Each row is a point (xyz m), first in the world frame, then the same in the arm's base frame.
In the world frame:
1: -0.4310 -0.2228 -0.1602
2: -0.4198 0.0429 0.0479
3: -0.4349 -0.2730 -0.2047
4: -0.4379 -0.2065 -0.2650
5: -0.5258 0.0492 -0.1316
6: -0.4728 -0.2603 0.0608
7: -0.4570 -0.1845 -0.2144
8: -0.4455 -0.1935 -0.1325
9: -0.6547 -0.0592 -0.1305
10: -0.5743 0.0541 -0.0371
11: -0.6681 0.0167 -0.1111
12: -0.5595 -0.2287 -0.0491
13: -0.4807 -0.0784 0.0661
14: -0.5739 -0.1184 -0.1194
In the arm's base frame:
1: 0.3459 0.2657 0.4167
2: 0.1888 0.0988 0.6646
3: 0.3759 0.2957 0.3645
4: 0.3194 0.2458 0.3157
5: 0.2227 0.0112 0.4785
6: 0.4423 0.2688 0.6233
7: 0.3263 0.2186 0.3669
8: 0.3402 0.2360 0.4470
9: 0.3874 -0.0081 0.4489
10: 0.2699 -0.0241 0.5670
11: 0.3462 -0.0692 0.4787
12: 0.4582 0.1803 0.5115
13: 0.3196 0.1385 0.6568
14: 0.3766 0.0916 0.4586

